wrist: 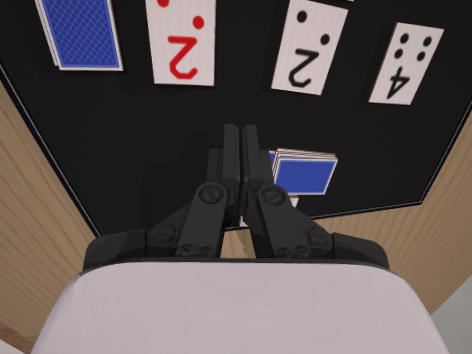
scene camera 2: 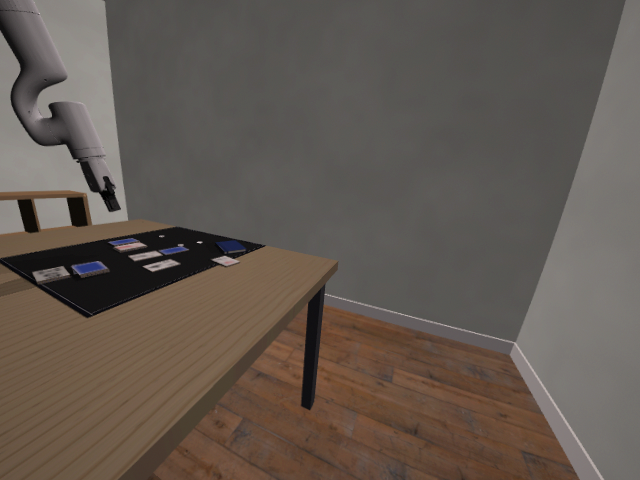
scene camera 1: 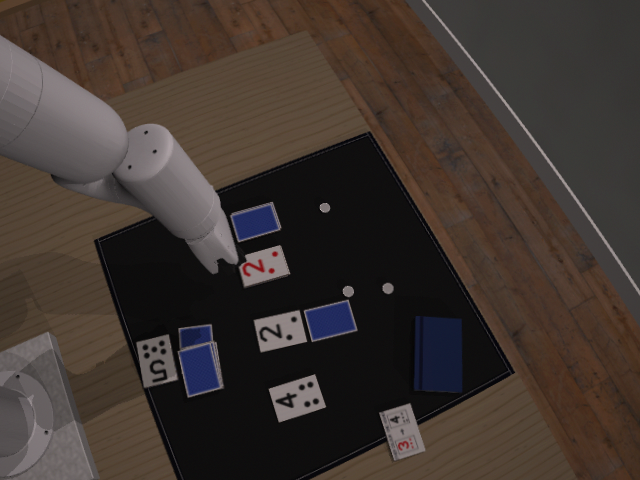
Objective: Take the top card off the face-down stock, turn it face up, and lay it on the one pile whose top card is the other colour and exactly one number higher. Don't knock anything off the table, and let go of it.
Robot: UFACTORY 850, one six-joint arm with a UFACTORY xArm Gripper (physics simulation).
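My gripper [scene camera 1: 238, 259] [scene camera 2: 113, 208] [wrist: 237, 144] is shut and empty, well above the mat. A fanned face-down pile [scene camera 1: 200, 369] [scene camera 2: 90, 268] [wrist: 305, 176] lies beside the black 5 [scene camera 1: 156, 360] [scene camera 2: 50, 273], which the fingers mostly hide in the wrist view. Another face-down pile [scene camera 1: 255, 222] [scene camera 2: 124, 241] [wrist: 82, 35] lies beside the red 2 [scene camera 1: 264, 266] [scene camera 2: 130, 247] [wrist: 182, 55]. The black 2 [scene camera 1: 280, 331] [scene camera 2: 145, 255] [wrist: 310, 50] lies beside a face-down card [scene camera 1: 330, 320] [scene camera 2: 173, 250]. The black 4 [scene camera 1: 297, 397] [scene camera 2: 161, 265] [wrist: 406, 60] lies apart, face up.
A dark blue box [scene camera 1: 439, 354] [scene camera 2: 230, 246] lies near a corner of the black mat [scene camera 1: 361, 170] [scene camera 2: 98, 299]. A card showing a red 3 and a black 4 [scene camera 1: 402, 431] [scene camera 2: 225, 260] overlaps the mat's edge. Three small white discs, one of them here [scene camera 1: 324, 207], lie on the mat.
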